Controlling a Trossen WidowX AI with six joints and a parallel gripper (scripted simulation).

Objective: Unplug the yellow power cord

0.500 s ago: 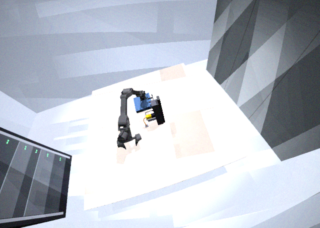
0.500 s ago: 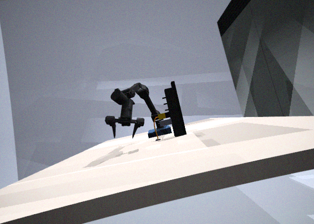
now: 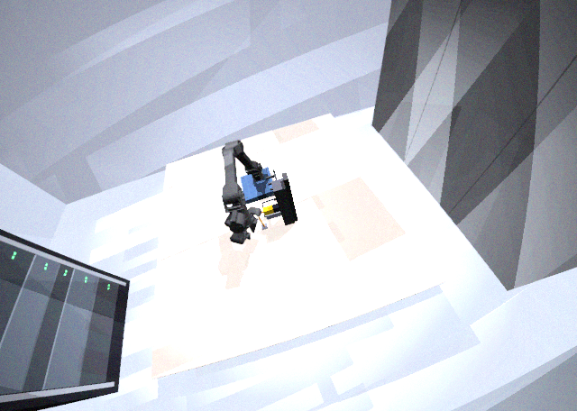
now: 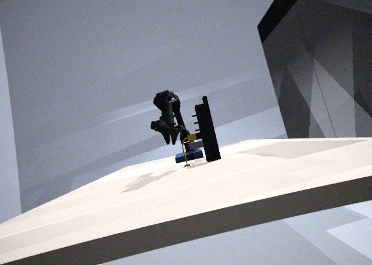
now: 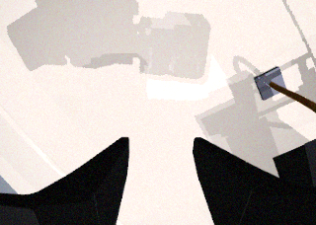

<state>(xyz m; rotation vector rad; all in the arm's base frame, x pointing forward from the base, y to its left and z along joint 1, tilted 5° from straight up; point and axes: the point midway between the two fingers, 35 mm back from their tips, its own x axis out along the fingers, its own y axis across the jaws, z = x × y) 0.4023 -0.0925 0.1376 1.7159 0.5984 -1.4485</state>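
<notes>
My gripper tip is 10 cm past the yellow plug, 13 cm to the right of it and 2 cm below it.
</notes>
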